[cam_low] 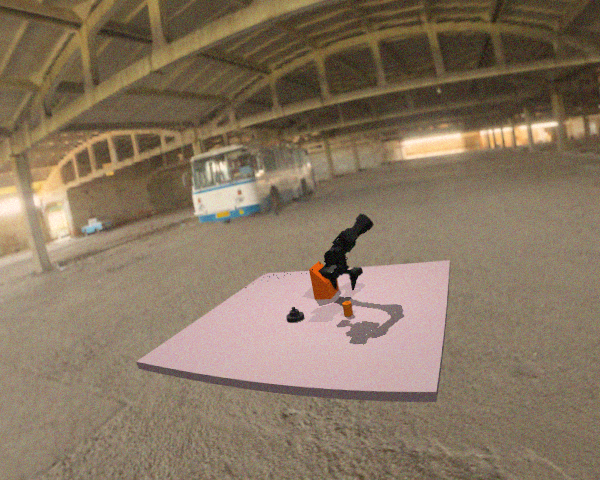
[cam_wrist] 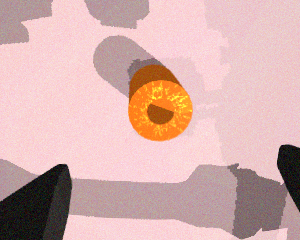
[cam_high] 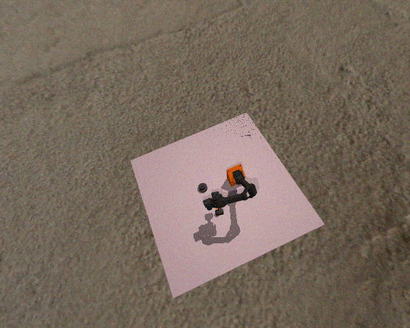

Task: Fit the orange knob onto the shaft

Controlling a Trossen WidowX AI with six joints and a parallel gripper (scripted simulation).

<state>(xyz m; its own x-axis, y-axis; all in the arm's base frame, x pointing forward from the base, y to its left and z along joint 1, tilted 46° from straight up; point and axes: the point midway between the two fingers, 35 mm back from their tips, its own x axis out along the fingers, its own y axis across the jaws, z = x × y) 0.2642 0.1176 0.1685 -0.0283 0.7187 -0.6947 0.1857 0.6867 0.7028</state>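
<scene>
The orange knob is 10 cm below my gripper tip. Also, from my gripper tip: round pedestal 25 cm to the right, 10 cm below, 5 cm ahead.
</scene>
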